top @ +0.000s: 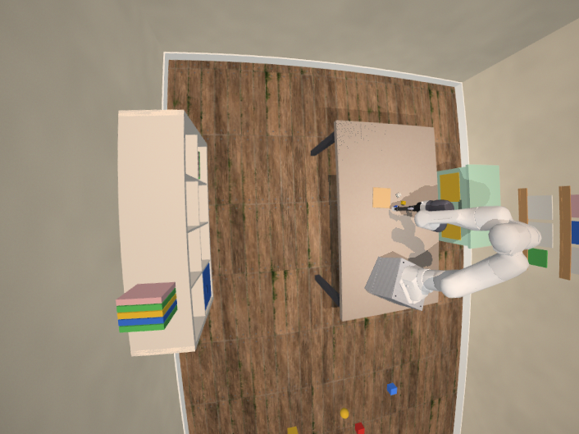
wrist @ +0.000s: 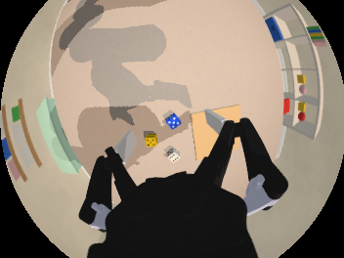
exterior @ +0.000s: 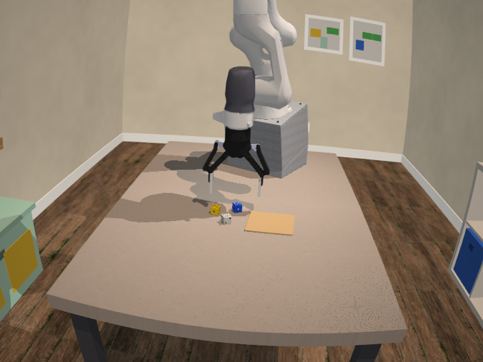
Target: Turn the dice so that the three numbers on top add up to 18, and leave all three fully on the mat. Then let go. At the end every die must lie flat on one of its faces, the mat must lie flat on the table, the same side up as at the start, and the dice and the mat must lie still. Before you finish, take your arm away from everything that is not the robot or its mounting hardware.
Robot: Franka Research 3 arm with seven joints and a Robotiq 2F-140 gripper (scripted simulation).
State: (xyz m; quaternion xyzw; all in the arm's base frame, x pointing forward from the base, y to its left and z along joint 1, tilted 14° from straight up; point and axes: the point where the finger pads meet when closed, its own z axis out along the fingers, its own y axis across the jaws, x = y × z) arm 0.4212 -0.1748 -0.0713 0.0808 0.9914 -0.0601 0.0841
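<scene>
My gripper is now 1 cm short of the blue die, 1 cm to the right of it and 5 cm above it. The rest, counted from my hand: white die: 9 cm ahead, 3 cm to the right, 5 cm below; yellow die: 3 cm ahead, 6 cm to the right, 5 cm below; mat: 10 cm ahead, 10 cm to the left, 6 cm below.
</scene>
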